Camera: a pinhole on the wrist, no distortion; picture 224 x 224 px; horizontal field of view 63.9 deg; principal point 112.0 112.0 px. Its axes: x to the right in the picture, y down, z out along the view. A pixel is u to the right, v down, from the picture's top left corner.
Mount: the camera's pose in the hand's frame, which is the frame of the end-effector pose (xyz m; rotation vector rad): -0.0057 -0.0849 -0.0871 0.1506 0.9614 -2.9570
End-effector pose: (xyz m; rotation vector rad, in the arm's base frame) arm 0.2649 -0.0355 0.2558 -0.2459 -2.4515 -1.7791
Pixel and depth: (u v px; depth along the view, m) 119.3 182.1 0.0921
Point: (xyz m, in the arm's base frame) 0.2473 -0.1202 0.1069
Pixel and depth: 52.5 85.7 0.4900
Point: 0.1003 0.2240 -0.1327
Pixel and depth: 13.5 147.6 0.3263
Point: 0.0579 0.0229 -0.0740
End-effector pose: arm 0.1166 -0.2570 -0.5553 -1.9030 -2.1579 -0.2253
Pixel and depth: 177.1 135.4 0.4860
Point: -0.2980 -0.4496 -0.8347
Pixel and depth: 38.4 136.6 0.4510
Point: -0.3187 -0.1003 -0.7394
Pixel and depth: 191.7 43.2 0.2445
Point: -0.0323 -0.3664 -0.7345
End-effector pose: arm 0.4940 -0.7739 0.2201 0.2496 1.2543 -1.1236
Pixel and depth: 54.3 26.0 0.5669
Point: 0.6665 -1.3100 0.4034
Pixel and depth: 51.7 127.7 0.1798
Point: 0.3655 -0.9315 0.2883
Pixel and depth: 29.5 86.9 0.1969
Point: 0.4081 -0.9626 0.2716
